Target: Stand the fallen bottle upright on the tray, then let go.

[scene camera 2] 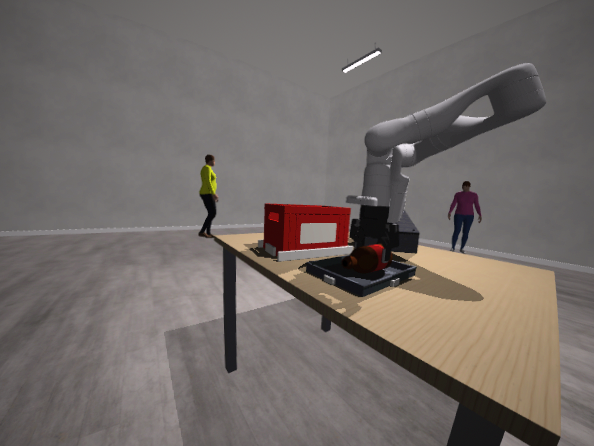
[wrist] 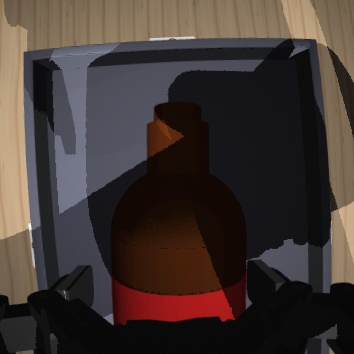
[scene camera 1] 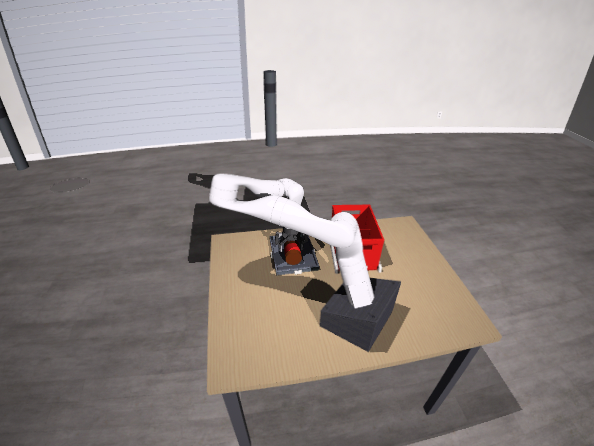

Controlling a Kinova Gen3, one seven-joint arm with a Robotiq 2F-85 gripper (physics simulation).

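Places are measured from the arm's base along level axes (x up, y right, z ahead), in centimetres.
Where they show: gripper, fingertip midpoint: (scene camera 2: 370,258) (wrist: 170,280) (scene camera 1: 291,249); arm's base, origin of the base link: (scene camera 2: 389,218) (scene camera 1: 361,298).
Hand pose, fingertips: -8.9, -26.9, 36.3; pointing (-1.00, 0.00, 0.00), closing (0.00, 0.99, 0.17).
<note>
Each offset is from my fingertips to the top centre of the thing, as dx, dy, dz. Level surfaces: height alone.
The brown bottle with a red label {+3.4, +0.2, +1.9} (scene camera 1: 293,255) (scene camera 2: 367,259) (wrist: 177,225) lies on its side in the dark tray {-1.9, +0.7, +1.9} (scene camera 1: 296,272) (scene camera 2: 350,286) (wrist: 28,150). Its neck points to the top of the wrist view and to the left in scene camera 2. My gripper (scene camera 2: 372,243) (wrist: 170,280) is open and points down over the bottle. In the wrist view one finger stands on each side of the bottle near its red label, with a small gap on the right and a wider one on the left. The bottle's base is hidden behind the gripper body in the wrist view.
A red crate {+13.1, +29.3, +6.0} (scene camera 1: 373,255) (scene camera 2: 291,227) stands on a white base beside the tray. The arm's dark mounting block (scene camera 1: 350,320) (scene camera 2: 409,243) is on the wooden table {dx -4.5} (scene camera 1: 270,340) (scene camera 2: 490,310). The tray is near a table edge. Two people stand on the floor in scene camera 2.
</note>
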